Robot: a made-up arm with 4 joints.
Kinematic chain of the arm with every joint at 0, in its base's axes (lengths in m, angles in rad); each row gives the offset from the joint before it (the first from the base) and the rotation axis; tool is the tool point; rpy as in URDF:
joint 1: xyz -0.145 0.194 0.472 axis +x
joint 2: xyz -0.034 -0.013 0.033 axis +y
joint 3: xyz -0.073 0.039 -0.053 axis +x
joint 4: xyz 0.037 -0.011 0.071 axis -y
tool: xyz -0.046 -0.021 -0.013 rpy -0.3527 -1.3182 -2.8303
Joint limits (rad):
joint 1: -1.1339..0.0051
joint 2: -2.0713..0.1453
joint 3: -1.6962..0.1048
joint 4: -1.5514..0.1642
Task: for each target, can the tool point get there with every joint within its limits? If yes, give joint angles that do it. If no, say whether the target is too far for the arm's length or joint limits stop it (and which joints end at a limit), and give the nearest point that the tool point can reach.
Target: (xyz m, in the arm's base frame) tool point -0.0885 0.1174 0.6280
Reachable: no: joint limits stop it (at a limit: joint 1, joint 2, joint 3, joint 4) | nearest point -0.2197 0.1755 0.5713 | short by 0.154 m
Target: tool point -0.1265 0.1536 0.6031
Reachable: no: joint limits stop it (at a limit: joint 1, joint 2, joint 3, joint 4) | nearest point -0.2197 0.1755 0.5713 | short by 0.101 m
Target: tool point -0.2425 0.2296 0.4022
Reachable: yes | joints -0.8186 -0.7564 -1.1547 -0.2125
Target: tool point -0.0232 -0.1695 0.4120
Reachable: no: too far | nearest point -0.1563 0.1431 0.4635 | short by 0.344 m
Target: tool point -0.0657 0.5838 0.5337
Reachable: no: too far | nearest point -0.1236 0.3398 0.4792 | short by 0.257 m
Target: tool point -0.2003 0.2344 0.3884
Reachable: yes | joints -0.6014 -1.8197 -0.8312 -1.0132
